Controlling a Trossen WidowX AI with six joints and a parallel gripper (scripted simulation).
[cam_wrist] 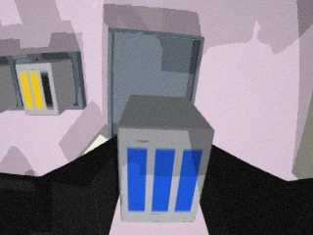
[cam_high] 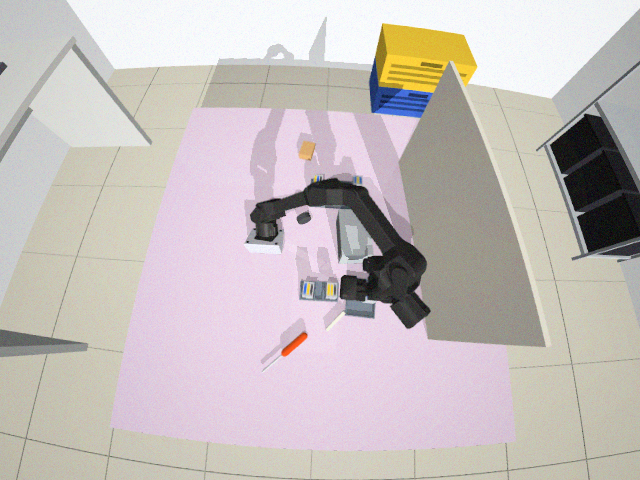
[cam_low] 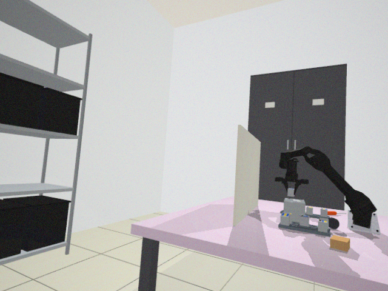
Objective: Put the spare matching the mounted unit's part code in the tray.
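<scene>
Right now my gripper tip is 11 cm above the dark grey tray. Round my gripper tip: grey mounted unit 20 cm to the left, 7 cm behind, 6 cm below; holder 14 cm behind, 10 cm below; white stick 10 cm below, 9 cm to the right, 7 cm behind.
</scene>
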